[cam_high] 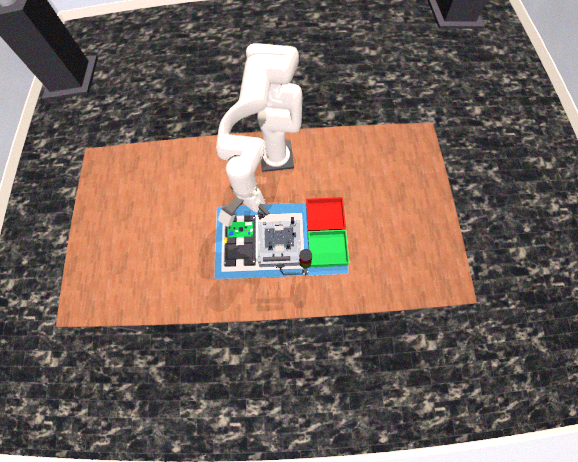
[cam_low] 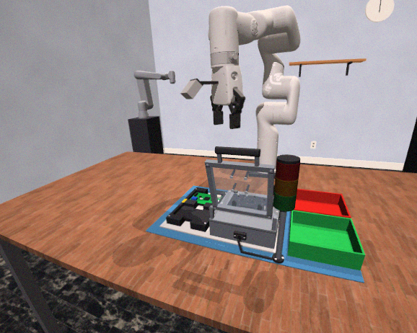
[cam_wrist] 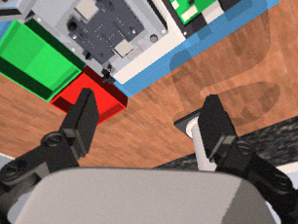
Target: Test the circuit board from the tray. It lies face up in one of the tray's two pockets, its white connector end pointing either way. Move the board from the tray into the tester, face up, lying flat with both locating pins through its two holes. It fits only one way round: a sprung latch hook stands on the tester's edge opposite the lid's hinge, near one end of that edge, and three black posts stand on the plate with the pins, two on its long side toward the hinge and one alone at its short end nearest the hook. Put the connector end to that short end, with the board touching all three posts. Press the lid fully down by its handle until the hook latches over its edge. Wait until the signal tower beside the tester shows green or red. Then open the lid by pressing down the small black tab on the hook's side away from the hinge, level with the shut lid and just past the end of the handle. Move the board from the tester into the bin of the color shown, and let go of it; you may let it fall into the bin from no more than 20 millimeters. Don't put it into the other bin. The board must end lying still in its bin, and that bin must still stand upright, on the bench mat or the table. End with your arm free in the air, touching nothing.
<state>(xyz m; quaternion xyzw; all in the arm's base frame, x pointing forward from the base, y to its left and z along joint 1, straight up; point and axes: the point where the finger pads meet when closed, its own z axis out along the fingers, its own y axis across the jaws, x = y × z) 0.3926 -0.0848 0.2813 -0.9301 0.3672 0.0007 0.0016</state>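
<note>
Right now the green circuit board is 3 cm behind my hand, 9 cm to the right of it and 28 cm below it. From my hand the other things lie so: small black tab (3 cm behind, 14 cm to the left, 21 cm below); then clear lid (16 cm ahead, 8 cm to the left, 11 cm below); then tester plate (4 cm ahead, 9 cm to the left, 22 cm below).
</note>
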